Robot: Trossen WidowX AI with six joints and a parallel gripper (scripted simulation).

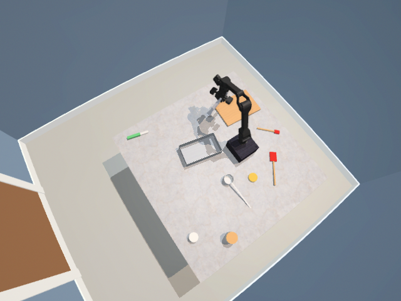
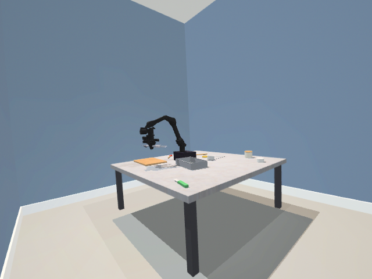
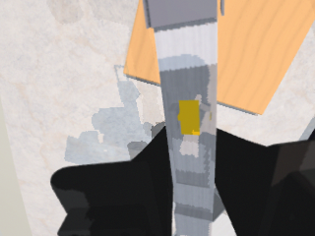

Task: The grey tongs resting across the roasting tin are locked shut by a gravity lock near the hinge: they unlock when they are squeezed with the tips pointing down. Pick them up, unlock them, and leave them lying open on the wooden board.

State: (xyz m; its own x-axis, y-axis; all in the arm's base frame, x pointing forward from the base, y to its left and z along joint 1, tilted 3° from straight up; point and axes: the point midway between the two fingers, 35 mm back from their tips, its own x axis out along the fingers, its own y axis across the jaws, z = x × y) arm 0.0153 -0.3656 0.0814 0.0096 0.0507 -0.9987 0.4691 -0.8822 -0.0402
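Now: the yellow lock tab 20 mm behind my gripper tip, 10 mm to the right of it and 40 mm above it. Also, from my gripper tip: yellow disc 30 mm ahead, 640 mm to the left, 150 mm below; wooden board 180 mm behind, 30 mm to the left, 150 mm below; grey roasting tin 300 mm ahead, 260 mm to the left, 130 mm below.
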